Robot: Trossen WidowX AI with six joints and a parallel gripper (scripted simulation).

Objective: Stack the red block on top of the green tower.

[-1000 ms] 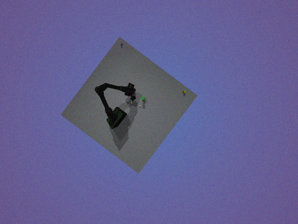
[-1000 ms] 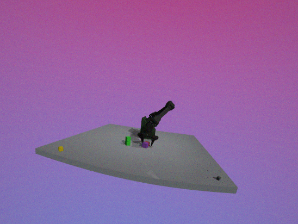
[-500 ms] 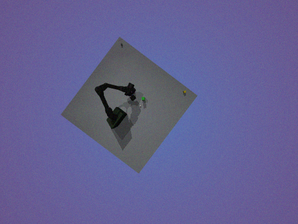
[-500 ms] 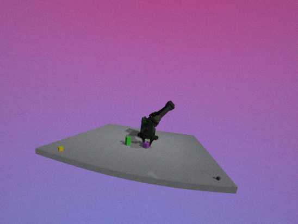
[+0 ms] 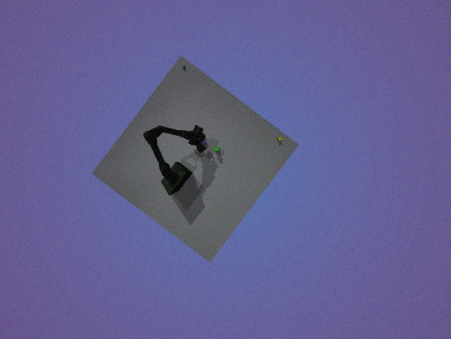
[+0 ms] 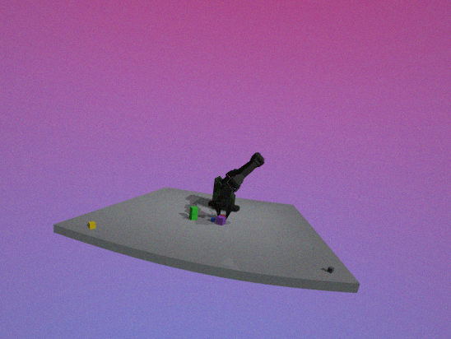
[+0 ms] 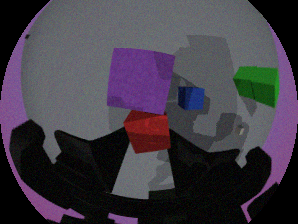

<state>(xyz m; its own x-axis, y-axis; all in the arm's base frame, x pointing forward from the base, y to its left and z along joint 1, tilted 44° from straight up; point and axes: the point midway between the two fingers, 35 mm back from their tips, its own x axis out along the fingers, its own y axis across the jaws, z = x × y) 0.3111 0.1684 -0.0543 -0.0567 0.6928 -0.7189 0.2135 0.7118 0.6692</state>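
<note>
Now: gripper tip 6 cm short of the purple block and 1 cm below it. The rest, counted from my gripper tip: red block: 1 cm ahead, 1 cm above; then tiny white speck: 19 cm to the right, 3 cm behind; then small grey object: 53 cm to the left, 42 cm ahead.
</note>
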